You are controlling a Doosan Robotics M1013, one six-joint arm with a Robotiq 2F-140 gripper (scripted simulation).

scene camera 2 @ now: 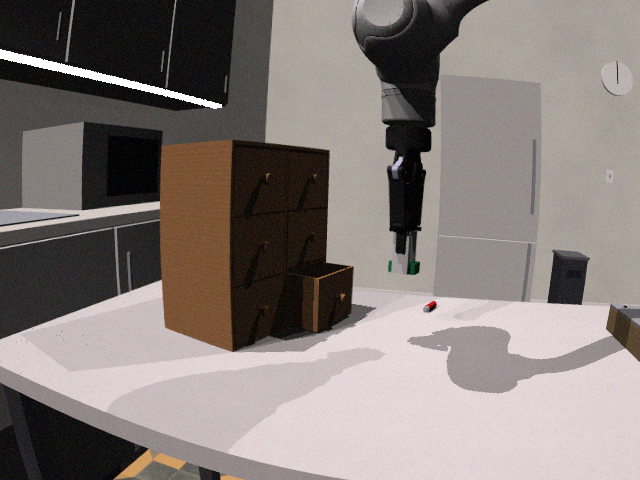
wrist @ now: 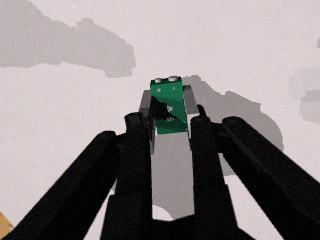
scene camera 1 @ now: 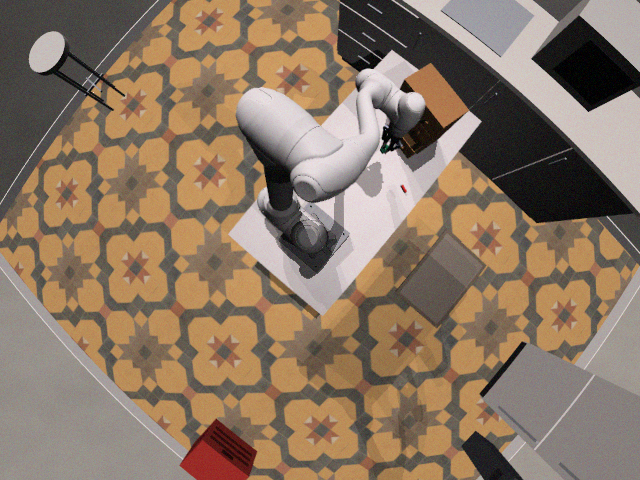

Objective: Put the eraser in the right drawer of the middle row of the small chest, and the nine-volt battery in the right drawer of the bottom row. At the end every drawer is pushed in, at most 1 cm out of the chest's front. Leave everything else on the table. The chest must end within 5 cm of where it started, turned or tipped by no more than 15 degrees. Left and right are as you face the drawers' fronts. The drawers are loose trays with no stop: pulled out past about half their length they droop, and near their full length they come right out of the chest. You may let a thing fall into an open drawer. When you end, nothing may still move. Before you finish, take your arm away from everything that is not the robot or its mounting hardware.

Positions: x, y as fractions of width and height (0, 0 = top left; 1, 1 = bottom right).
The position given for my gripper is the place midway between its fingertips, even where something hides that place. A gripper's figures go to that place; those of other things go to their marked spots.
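So you can picture it, my gripper (wrist: 0.53, 0.42) is sitting 22 cm from the lens, and there's a nine-volt battery (wrist: 0.52, 0.39) that's 20 cm from the lens.
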